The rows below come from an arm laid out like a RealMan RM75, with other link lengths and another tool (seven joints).
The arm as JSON. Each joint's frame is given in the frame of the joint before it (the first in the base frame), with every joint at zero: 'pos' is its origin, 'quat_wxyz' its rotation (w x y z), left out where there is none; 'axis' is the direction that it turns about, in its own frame. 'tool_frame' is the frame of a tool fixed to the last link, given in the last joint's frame.
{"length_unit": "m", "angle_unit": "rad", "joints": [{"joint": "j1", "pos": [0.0, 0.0, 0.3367], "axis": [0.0, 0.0, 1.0]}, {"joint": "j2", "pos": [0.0, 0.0, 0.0], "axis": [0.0, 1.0, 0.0]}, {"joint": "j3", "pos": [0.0, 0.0, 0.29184], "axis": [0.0, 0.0, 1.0]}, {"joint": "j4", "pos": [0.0, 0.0, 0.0], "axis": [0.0, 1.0, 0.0]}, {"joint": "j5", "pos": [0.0, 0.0, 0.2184], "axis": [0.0, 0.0, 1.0]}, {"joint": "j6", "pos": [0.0, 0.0, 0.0], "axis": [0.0, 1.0, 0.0]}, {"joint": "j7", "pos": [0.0, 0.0, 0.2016], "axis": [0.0, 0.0, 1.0]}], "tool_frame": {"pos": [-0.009, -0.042, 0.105], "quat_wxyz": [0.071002, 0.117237, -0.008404, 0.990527]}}
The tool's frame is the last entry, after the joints.
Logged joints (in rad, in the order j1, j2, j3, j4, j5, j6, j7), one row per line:
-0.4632 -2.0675 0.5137 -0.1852 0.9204 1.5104 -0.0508
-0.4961 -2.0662 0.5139 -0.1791 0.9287 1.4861 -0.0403
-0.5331 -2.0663 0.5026 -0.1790 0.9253 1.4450 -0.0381
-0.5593 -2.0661 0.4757 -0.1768 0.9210 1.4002 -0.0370
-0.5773 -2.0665 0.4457 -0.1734 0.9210 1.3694 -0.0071
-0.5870 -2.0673 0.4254 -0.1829 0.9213 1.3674 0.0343
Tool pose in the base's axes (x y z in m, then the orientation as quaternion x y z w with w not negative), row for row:
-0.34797 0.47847 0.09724 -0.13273 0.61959 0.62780 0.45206
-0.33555 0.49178 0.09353 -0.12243 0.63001 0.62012 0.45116
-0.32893 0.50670 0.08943 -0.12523 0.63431 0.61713 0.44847
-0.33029 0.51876 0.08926 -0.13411 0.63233 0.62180 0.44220
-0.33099 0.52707 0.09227 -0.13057 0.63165 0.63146 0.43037
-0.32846 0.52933 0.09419 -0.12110 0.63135 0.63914 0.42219
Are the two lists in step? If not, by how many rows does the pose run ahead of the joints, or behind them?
They are in step.
